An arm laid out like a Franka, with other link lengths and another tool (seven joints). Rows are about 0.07 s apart.
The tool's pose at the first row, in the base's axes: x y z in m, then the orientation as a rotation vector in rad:
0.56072, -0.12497, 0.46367, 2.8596, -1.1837, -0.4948
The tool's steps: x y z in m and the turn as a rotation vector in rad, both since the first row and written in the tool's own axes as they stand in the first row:
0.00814, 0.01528, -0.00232, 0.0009, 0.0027, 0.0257
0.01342, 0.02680, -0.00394, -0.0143, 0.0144, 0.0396
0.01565, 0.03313, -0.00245, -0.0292, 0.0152, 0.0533
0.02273, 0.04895, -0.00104, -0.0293, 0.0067, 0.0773
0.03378, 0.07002, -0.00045, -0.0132, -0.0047, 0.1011
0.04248, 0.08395, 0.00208, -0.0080, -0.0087, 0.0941
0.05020, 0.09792, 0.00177, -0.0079, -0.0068, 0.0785
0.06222, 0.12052, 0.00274, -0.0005, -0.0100, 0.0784
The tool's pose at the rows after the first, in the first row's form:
0.55629, -0.14177, 0.46548, 2.8410, -1.2189, -0.4896
0.55235, -0.15383, 0.46696, 2.8169, -1.2268, -0.4786
0.54905, -0.15973, 0.46571, 2.7942, -1.2361, -0.4836
0.54246, -0.17576, 0.46434, 2.7765, -1.2693, -0.4952
0.53514, -0.19838, 0.46328, 2.7718, -1.3125, -0.5039
0.53060, -0.21406, 0.46015, 2.7819, -1.3071, -0.5078
0.52622, -0.22941, 0.46000, 2.7941, -1.2861, -0.5056
0.51838, -0.25375, 0.45850, 2.8005, -1.2911, -0.5071

